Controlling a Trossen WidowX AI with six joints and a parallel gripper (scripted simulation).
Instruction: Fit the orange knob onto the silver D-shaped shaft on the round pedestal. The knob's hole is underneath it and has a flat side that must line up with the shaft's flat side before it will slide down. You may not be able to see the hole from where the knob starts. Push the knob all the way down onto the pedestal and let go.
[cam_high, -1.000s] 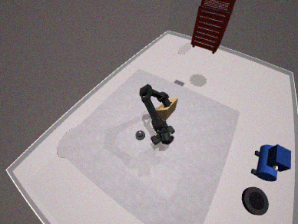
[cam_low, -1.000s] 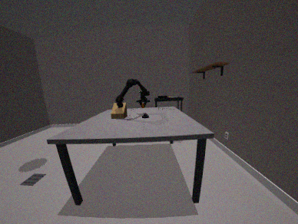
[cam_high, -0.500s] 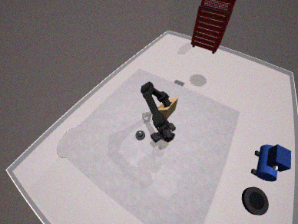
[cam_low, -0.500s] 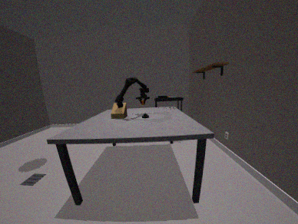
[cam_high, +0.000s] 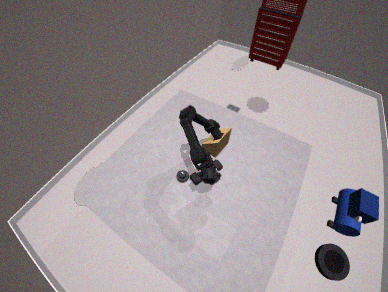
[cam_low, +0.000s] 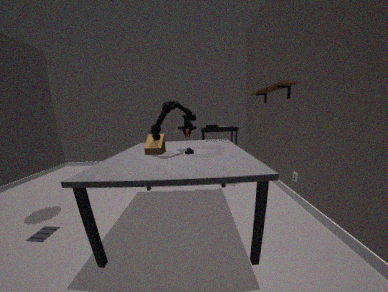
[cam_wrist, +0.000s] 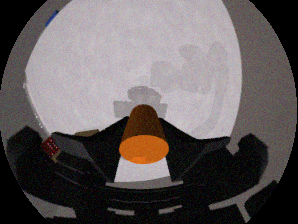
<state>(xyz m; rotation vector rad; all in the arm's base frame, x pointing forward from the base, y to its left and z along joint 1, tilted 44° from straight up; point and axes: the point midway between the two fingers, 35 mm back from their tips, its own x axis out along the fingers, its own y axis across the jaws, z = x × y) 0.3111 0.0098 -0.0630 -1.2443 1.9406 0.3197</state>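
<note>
My gripper tip is 17 cm to the left of the dark round pedestal and 11 cm above it. From my gripper tip the other things lie so: orange knob 3 cm above.
</note>
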